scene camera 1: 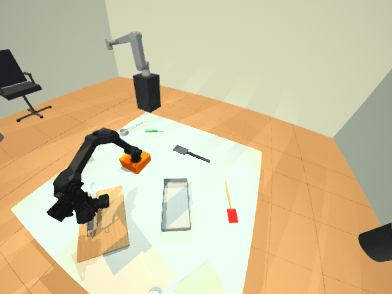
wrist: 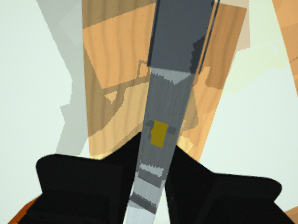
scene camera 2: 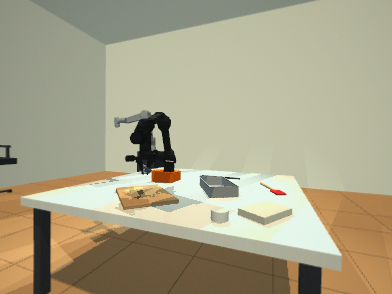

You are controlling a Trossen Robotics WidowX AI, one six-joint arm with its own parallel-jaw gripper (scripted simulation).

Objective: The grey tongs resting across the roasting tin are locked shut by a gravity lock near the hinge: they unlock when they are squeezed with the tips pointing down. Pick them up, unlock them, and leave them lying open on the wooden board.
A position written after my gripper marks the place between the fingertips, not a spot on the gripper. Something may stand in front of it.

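My gripper point(wrist: 151, 137) is in view. I can see a wooden board point(scene camera 1: 110, 233), which the wrist view shows too, the wooden board point(wrist: 116, 47), as does scene camera 2, the wooden board point(scene camera 2: 131, 197). A roasting tin point(scene camera 1: 176, 216) is visible to me, and scene camera 2 also shows the roasting tin point(scene camera 2: 214, 186). As for a beige block point(scene camera 2: 264, 212), I see it there, but in the wrist view the beige block is out of frame.
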